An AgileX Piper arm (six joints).
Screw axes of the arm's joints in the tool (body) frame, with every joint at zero. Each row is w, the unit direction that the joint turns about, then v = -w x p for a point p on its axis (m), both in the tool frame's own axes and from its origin. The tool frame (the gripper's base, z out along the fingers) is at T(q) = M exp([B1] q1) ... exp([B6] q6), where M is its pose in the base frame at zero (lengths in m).
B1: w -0.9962 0 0.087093 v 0.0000 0.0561 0.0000
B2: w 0 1 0 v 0.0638 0.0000 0.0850
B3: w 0 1 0 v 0.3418 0.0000 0.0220
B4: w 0 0 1 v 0.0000 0.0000 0.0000
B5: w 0 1 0 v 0.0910 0.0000 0.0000
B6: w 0 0 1 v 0.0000 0.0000 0.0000
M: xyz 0.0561 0.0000 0.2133 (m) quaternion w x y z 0.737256 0 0.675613 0
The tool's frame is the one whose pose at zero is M.
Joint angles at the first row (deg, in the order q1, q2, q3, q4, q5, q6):
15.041 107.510 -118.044 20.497 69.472 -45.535
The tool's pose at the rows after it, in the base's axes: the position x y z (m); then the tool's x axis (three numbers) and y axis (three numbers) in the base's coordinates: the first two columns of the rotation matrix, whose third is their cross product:
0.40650 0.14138 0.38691 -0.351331 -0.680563 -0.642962 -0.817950 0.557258 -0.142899
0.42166 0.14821 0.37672 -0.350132 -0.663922 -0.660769 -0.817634 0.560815 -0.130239
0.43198 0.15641 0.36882 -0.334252 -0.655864 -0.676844 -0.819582 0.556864 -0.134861
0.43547 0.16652 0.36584 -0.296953 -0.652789 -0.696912 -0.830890 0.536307 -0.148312
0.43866 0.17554 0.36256 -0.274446 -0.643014 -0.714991 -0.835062 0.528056 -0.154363
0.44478 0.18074 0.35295 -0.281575 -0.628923 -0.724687 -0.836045 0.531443 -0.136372
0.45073 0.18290 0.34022 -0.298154 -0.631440 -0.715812 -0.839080 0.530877 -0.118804
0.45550 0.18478 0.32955 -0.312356 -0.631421 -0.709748 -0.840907 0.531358 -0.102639
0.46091 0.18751 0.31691 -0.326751 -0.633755 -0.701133 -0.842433 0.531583 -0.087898
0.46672 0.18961 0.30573 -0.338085 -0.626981 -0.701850 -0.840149 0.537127 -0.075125
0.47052 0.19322 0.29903 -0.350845 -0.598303 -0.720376 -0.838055 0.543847 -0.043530
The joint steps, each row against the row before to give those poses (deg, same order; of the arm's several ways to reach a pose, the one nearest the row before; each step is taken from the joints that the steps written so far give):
0.000 4.341 -3.415 0.913 -0.294 0.572
0.150 3.548 -3.016 1.270 -1.129 0.079
0.579 2.501 -1.953 0.731 -1.681 -0.422
0.935 1.127 -0.728 1.275 -1.796 -1.516
0.852 1.004 -0.512 0.975 -1.813 -0.650
0.250 1.514 -0.205 1.141 -1.257 -0.025
-0.001 1.558 -0.003 0.260 -0.221 -0.089
0.001 1.306 -0.001 0.336 -0.256 -0.040
0.105 1.600 -0.143 0.130 -0.353 0.000
-0.014 1.495 -0.127 0.570 -0.975 -0.090
-0.001 1.107 -0.131 2.256 -1.045 0.000

